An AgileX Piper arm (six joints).
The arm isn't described. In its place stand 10 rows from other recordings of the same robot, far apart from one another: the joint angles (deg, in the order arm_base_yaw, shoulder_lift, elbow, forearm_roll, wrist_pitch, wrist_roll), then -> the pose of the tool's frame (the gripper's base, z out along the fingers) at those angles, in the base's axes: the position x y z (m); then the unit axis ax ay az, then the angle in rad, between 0 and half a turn.
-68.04 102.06 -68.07 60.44 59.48 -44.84 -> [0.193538, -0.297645, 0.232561, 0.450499, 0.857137, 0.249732, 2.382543]
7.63 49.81 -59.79 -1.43 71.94 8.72 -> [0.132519, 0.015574, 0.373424, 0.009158, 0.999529, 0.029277, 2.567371]
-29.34 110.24 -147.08 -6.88 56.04 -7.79 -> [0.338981, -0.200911, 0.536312, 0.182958, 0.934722, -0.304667, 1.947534]
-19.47 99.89 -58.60 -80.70 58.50 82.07 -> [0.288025, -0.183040, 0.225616, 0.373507, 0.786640, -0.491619, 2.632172]
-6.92 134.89 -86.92 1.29 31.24 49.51 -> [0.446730, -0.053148, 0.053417, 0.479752, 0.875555, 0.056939, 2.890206]
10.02 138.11 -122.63 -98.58 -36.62 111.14 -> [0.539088, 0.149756, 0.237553, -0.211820, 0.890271, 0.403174, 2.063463]
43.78 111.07 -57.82 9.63 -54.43 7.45 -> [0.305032, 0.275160, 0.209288, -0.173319, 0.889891, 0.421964, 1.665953]
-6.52 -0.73 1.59 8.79 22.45 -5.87 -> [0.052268, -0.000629, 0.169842, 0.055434, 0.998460, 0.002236, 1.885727]
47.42 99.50 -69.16 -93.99 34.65 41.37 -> [0.301832, 0.252189, 0.278901, -0.592567, 0.738916, -0.320730, 2.057045]
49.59 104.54 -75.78 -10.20 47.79 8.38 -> [0.252735, 0.278445, 0.220390, -0.397490, 0.917524, 0.012329, 2.788192]
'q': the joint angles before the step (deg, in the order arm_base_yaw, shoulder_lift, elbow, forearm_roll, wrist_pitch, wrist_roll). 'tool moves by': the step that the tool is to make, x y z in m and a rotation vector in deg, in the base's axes. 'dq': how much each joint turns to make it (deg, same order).
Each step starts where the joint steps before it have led.
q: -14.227, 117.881, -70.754, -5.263, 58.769, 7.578
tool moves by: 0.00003, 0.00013, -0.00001, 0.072, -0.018, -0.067
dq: 0.000, 0.001, -0.002, 0.100, 0.001, 0.000
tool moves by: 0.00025, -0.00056, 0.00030, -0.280, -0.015, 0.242
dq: 0.001, 0.000, -0.083, -0.361, 0.000, 0.001
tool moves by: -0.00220, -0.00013, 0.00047, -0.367, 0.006, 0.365
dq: -0.001, -0.420, 0.639, -0.510, -0.305, -0.001
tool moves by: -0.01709, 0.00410, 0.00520, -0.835, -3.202, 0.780
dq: 0.000, -4.378, 6.077, -0.550, -5.038, -0.001
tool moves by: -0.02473, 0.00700, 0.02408, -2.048, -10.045, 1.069
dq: 0.001, -9.955, 9.046, -0.387, -9.397, 0.002
